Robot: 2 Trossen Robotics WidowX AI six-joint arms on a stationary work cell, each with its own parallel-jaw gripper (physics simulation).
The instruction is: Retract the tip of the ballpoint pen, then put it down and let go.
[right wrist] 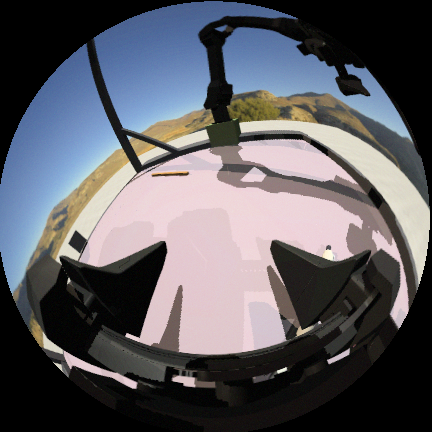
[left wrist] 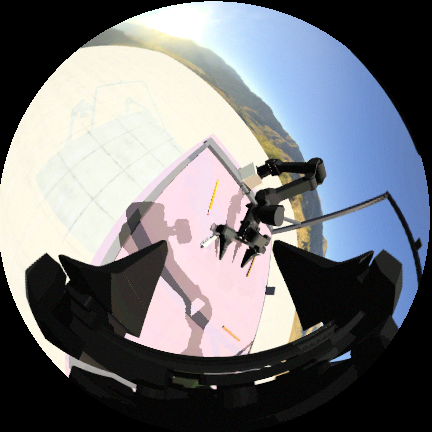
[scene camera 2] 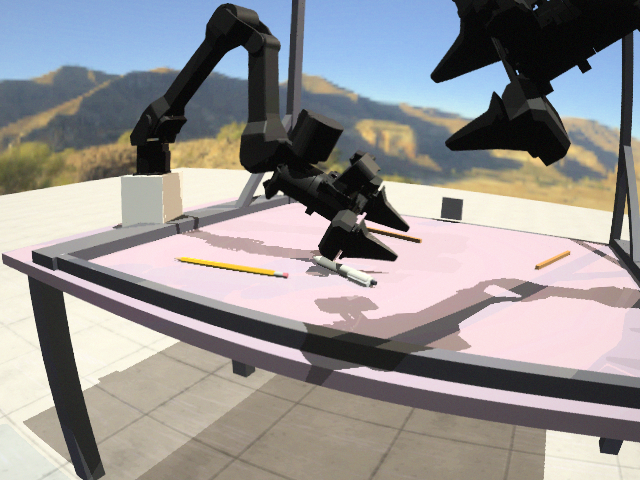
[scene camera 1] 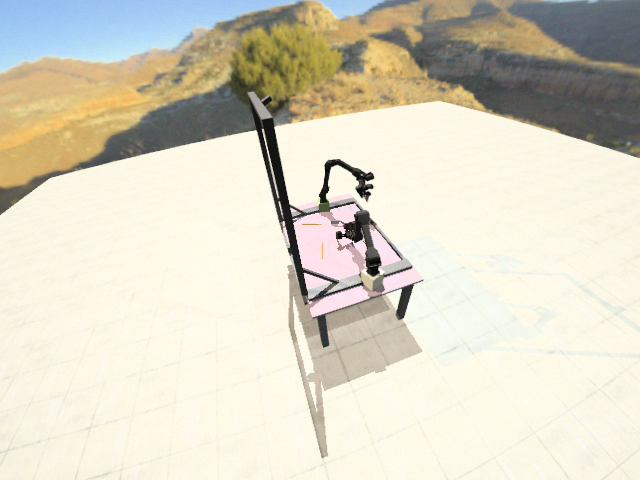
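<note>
The ballpoint pen lies on the table, white and grey with a dark end beside its clip. Whether its writing tip is out is too small to tell. My right gripper is open and empty, low over the table beside the pen. In the right wrist view the pen shows outside the picture-right finger, which hides part of it. My left gripper is open and empty, high above the table at the upper right of scene camera 2.
A yellow pencil lies near the pen. One orange stick lies behind the right gripper, another farther off. A dark frame rail runs along the table edge.
</note>
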